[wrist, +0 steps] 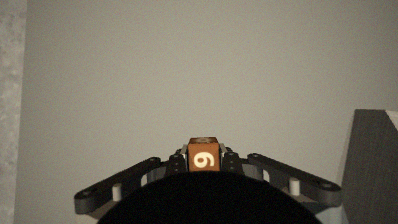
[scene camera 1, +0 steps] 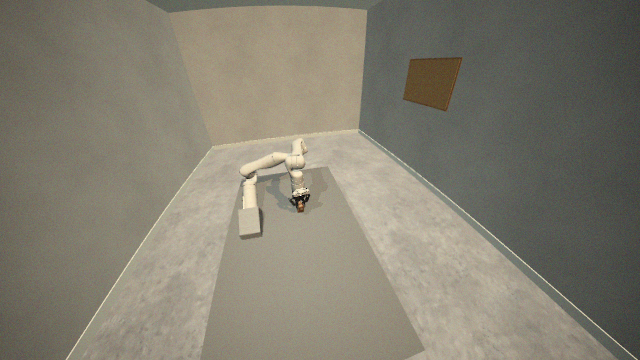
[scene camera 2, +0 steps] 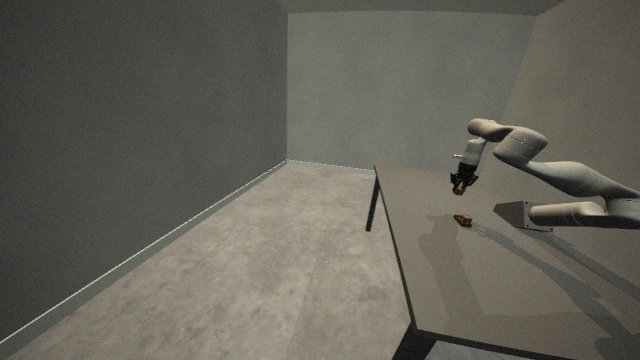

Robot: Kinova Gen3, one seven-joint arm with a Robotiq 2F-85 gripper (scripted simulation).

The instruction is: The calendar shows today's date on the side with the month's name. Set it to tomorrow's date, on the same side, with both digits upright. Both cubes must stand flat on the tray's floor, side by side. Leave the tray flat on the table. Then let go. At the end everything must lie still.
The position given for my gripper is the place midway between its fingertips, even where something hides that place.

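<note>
My gripper (wrist: 203, 152) is what I'm seeing from the wrist, and there's a digit cube (wrist: 203, 152) as well.
</note>
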